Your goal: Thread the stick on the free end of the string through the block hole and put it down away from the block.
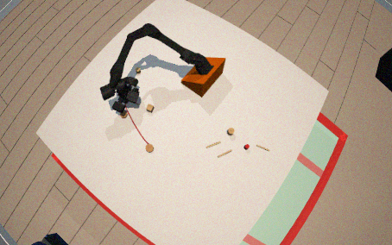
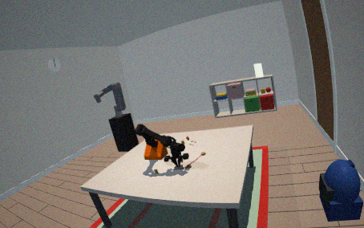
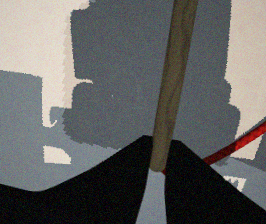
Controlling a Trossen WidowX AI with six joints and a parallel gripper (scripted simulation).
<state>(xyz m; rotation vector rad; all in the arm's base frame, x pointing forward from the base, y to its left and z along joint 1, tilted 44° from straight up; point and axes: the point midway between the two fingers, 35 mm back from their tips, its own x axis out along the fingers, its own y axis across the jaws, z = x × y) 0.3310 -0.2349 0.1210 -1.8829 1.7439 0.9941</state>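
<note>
Now: gripper tip 4 cm past the wooden block and 13 cm to the right of it. From my gripper tip the other things lie so: round wooden button 12 cm ahead, 25 cm to the left, 1 cm below; thin wooden stick 1 cm to the left.
</note>
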